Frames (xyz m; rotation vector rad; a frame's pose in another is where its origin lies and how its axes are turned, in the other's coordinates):
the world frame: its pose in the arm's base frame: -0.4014 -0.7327 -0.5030 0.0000 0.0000 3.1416
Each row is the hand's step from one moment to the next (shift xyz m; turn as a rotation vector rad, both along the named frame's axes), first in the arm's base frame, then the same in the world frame.
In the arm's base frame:
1: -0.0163 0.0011 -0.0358 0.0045 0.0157 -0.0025
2: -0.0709 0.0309 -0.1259 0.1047 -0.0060 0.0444
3: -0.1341 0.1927 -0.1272 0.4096 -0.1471 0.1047
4: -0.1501 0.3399 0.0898 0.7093 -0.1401 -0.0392
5: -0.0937 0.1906 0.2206 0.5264 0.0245 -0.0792
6: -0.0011 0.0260 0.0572 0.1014 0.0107 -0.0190
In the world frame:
1: 0.0163 -0.0011 -0.0358 -0.0045 -0.0157 -0.0025
2: 0.0709 -0.0309 -0.1259 -0.1047 0.0060 0.0444
3: 0.1341 -0.1927 -0.1272 -0.4096 0.1471 0.1047
4: 0.1501 -0.3399 0.0898 -0.7093 0.1401 -0.0392
5: 0.0937 -0.1906 0.2206 -0.5264 -0.0245 -0.0792
6: 0.0011 -0.0260 0.0572 -0.1014 -0.0107 -0.0190

